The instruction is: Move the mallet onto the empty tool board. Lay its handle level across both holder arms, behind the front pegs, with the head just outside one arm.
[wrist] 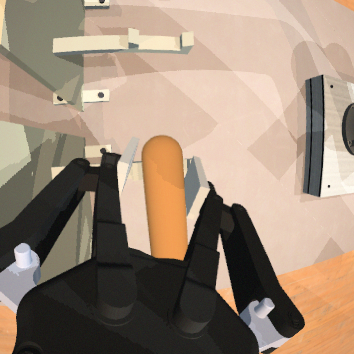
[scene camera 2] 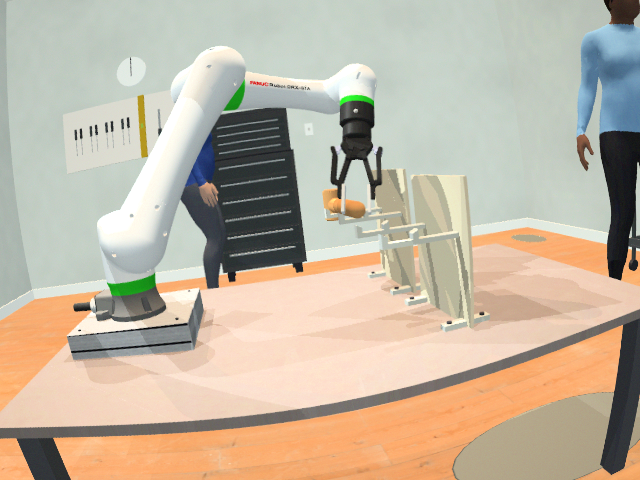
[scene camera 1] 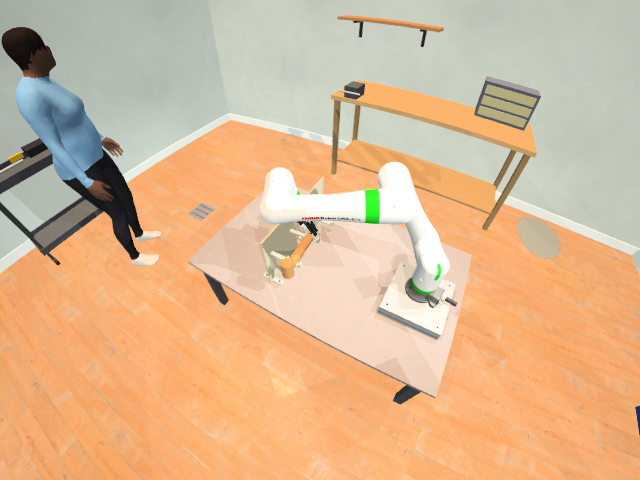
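Note:
The orange mallet lies with its handle across the cream holder arms of one tool board. Its head is outside one arm, at the end away from the other board. My gripper points down with its fingers on either side of the handle. In the wrist view narrow gaps show between the pads and the handle, so it is open. The empty tool board stands beside the loaded one; its two arms have upright pegs.
Both boards stand on feet bolted to the table. My arm's base plate is at the other end. A person in light blue stands beyond the table; another in dark blue is partly hidden behind my arm.

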